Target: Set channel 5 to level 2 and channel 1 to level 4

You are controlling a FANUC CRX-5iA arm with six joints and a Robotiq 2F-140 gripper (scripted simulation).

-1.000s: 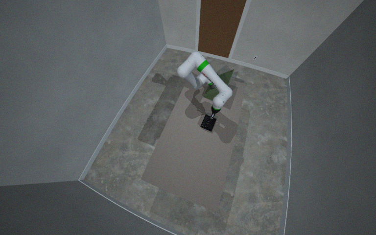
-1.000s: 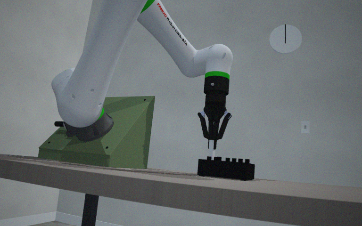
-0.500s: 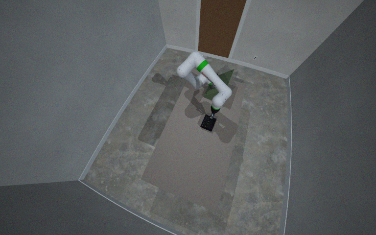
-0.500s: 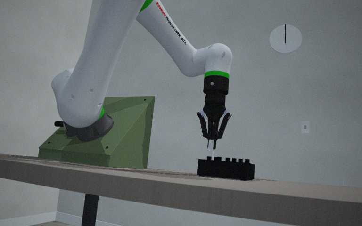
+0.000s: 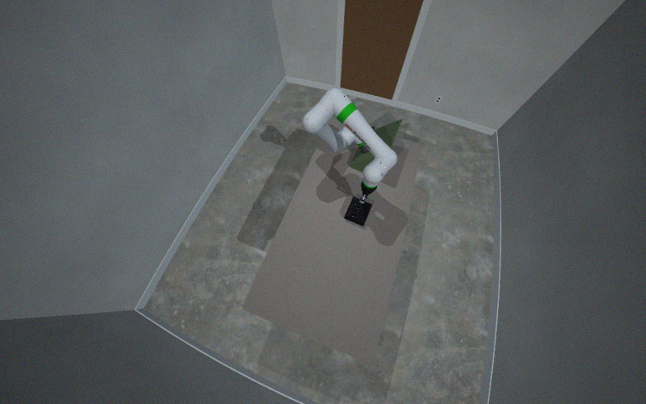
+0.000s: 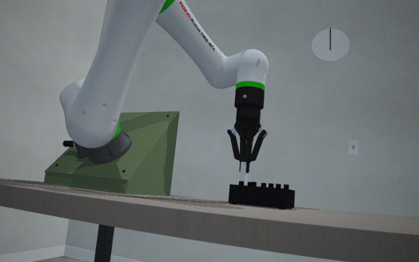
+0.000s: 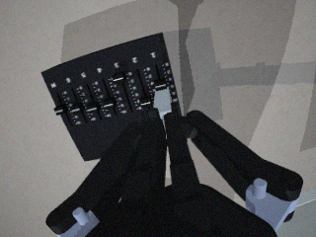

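The fader lies 3 cm below my hand and 2 cm to the right of it.
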